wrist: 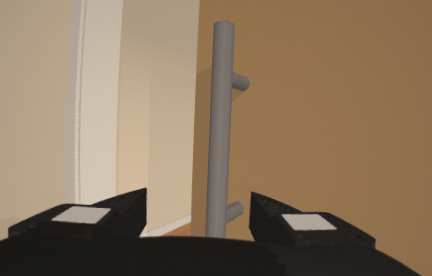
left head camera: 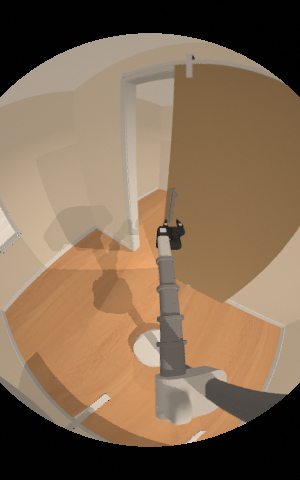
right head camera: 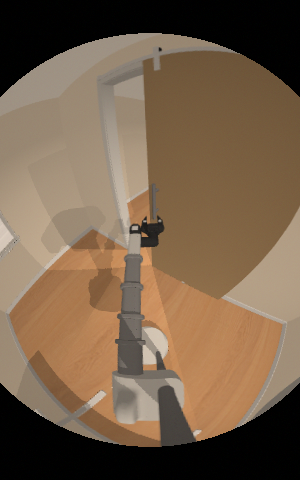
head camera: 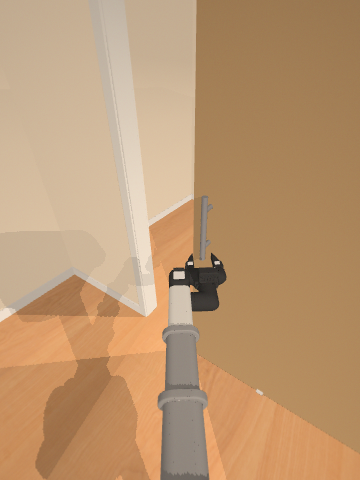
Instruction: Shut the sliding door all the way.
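Seen in the pictures: gripper, fingertip midpoint: (wrist: 198,208) (left head camera: 170,219) (right head camera: 151,216) (head camera: 201,255); robot's base, link origin: (left head camera: 153,346) (right head camera: 147,344).
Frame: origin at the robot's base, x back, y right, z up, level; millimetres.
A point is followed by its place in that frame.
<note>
The brown sliding door (head camera: 280,200) {x -832, y 356, z 1197 mm} (left head camera: 230,165) {x -796, y 406, z 1427 mm} (right head camera: 215,165) {x -767, y 446, z 1372 mm} (wrist: 325,110) {x -921, y 232, z 1074 mm} stands partly open, with a gap between its left edge and the white door frame (head camera: 131,150) {x -1393, y -235, z 1258 mm} (left head camera: 130,160) {x -1383, y -242, z 1277 mm} (right head camera: 111,140) {x -1383, y -242, z 1486 mm} (wrist: 100,100) {x -1400, y -231, z 1113 mm}. A grey upright bar handle (head camera: 204,227) {x -926, y 110, z 1044 mm} (left head camera: 173,202) {x -928, y 117, z 1058 mm} (right head camera: 154,200) {x -927, y 115, z 1044 mm} (wrist: 220,130) {x -926, y 108, z 1045 mm} is fixed by two short posts near that edge. My gripper (head camera: 202,256) {x -799, y 88, z 995 mm} (left head camera: 173,223) {x -799, y 88, z 995 mm} (right head camera: 152,218) {x -799, y 88, z 995 mm} (wrist: 198,208) {x -799, y 88, z 995 mm} is open at the handle's lower end. In the wrist view the bar shows between the fingers, nearer the right one; its bottom end is hidden by the gripper body. Contact cannot be told.
A beige wall (head camera: 45,150) {x -1801, y -903, z 1188 mm} (left head camera: 100,165) {x -1608, y -632, z 1203 mm} lies left of the door frame. Another wall (head camera: 165,100) {x -3260, y -103, z 1418 mm} (wrist: 165,110) {x -3014, y -279, z 1169 mm} shows through the gap. The wooden floor (head camera: 240,420) {x -620, y 318, z -26 mm} runs below the arm and through the opening. A small white piece (head camera: 259,392) {x -749, y 461, z -6 mm} sits by the door's bottom edge.
</note>
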